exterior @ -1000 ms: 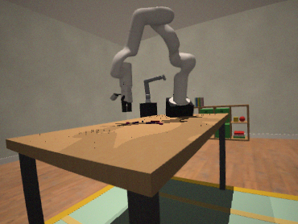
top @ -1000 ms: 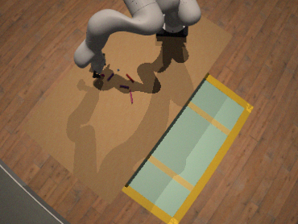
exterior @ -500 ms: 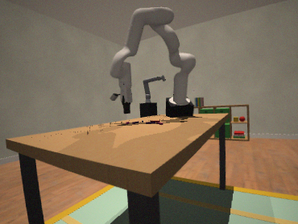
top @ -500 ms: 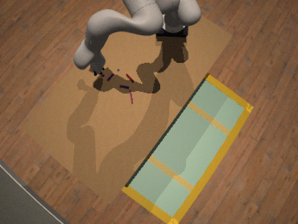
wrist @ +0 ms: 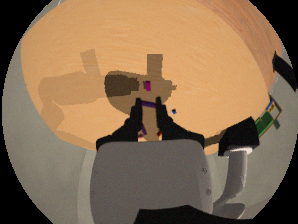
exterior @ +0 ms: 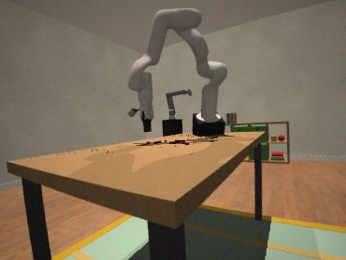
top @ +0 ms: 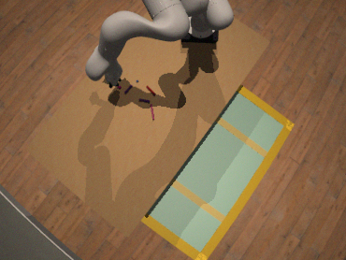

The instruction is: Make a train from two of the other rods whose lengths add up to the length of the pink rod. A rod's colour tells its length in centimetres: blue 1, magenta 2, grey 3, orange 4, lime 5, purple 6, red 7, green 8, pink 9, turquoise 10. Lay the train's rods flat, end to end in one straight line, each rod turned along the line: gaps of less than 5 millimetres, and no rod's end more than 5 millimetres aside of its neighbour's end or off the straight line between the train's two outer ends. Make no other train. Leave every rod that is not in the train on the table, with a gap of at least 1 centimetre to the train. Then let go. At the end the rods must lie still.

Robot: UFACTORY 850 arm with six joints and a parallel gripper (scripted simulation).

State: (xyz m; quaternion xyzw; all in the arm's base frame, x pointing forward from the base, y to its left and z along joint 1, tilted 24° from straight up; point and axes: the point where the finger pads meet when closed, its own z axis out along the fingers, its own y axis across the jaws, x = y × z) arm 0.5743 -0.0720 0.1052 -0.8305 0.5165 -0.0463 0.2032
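The magenta rod lies 80 mm below my hand. The rest, counted from my hand: red rod: 140 mm to the left, 120 mm behind, 80 mm below; tiny blue rod: 100 mm behind, 80 mm below, 40 mm to the left; pink rod: 240 mm to the left, 80 mm below, 50 mm behind.
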